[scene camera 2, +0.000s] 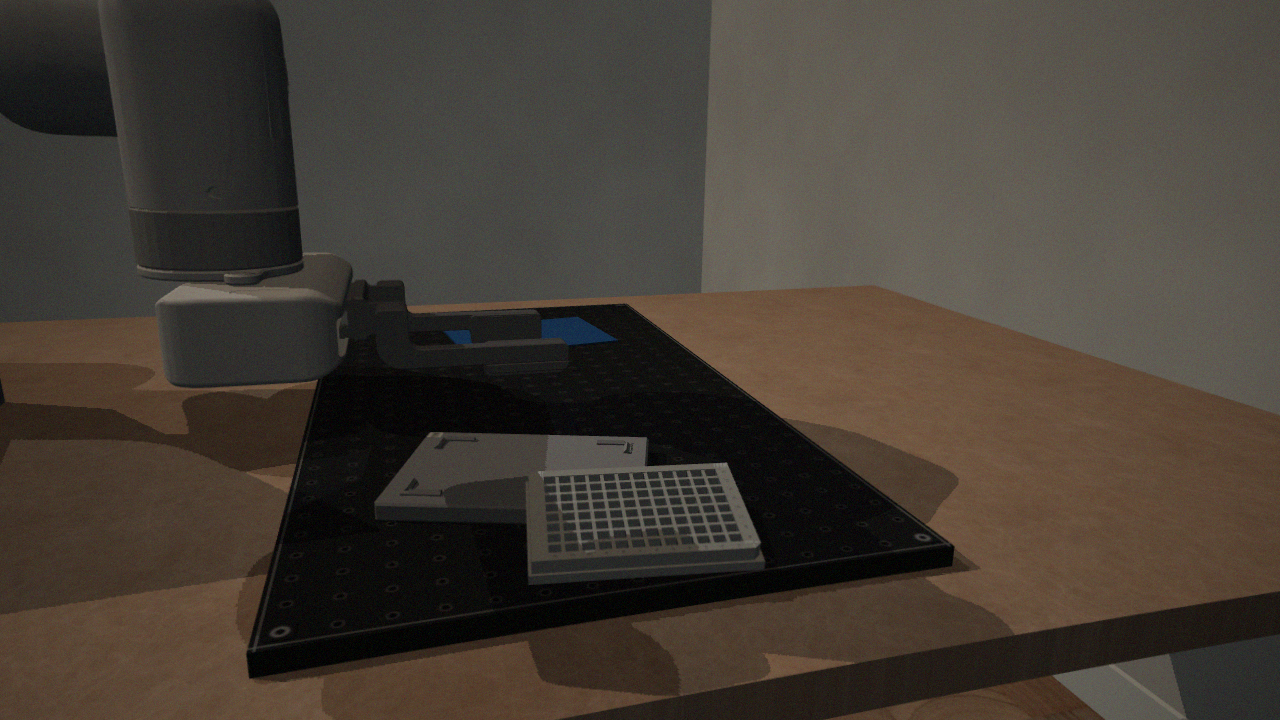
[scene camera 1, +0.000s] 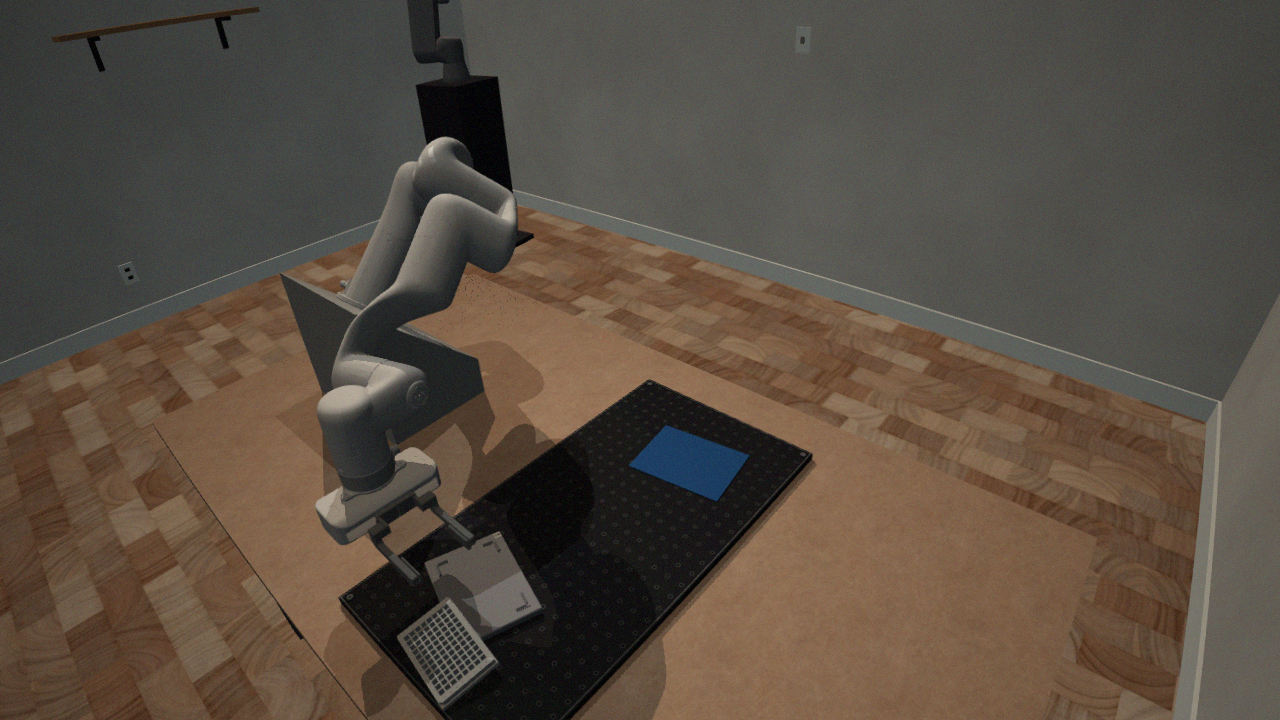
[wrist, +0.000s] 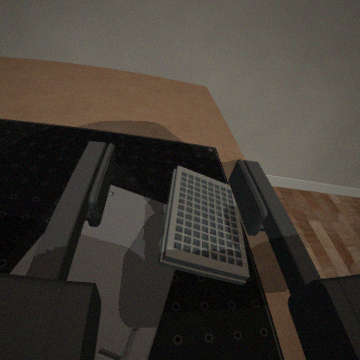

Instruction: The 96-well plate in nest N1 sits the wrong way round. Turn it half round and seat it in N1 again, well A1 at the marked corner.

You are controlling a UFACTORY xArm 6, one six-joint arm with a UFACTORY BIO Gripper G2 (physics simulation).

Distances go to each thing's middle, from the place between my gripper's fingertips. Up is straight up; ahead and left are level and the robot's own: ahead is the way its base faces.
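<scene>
From my hand: grey nest [scene camera 2: 483, 481], 40 mm left of it, 100 mm below. Flat blue rectangle [scene camera 1: 695, 464], 120 mm ahead of my hand, 430 mm left of it, 110 mm below. 96-well plate [scene camera 2: 630, 522], 30 mm ahead of my hand, 60 mm right of it, 100 mm below.
</scene>
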